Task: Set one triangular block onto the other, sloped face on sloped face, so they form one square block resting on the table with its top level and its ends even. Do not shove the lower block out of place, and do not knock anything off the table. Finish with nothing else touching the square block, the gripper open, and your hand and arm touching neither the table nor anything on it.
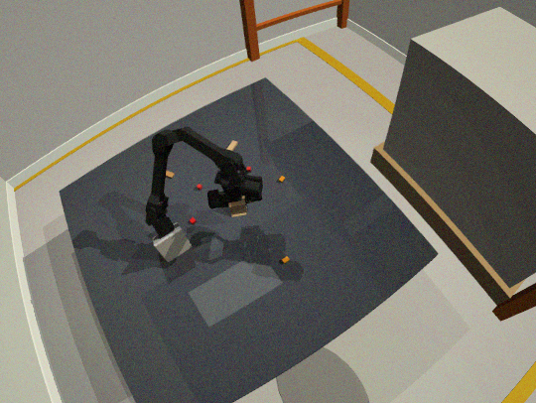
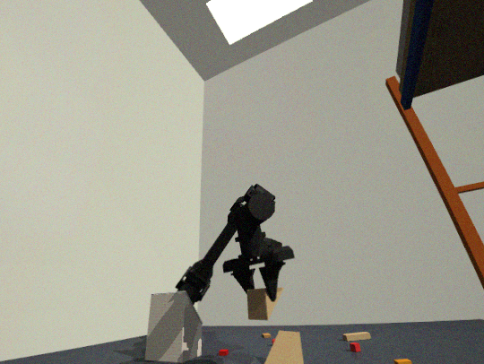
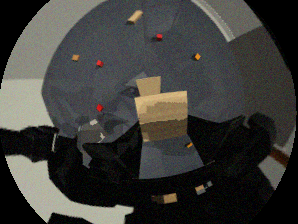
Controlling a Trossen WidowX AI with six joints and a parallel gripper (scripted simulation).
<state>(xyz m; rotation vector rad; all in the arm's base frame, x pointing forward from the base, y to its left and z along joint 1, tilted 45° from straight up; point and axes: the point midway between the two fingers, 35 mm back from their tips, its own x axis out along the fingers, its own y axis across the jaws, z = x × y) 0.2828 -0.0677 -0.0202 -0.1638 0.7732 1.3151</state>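
The tan triangular block is 11 cm below my gripper tip, 6 cm to the left of it and 2 cm ahead of it. The rest, counted from my gripper tip: tan block 40 cm to the left, 16 cm behind, 12 cm below.
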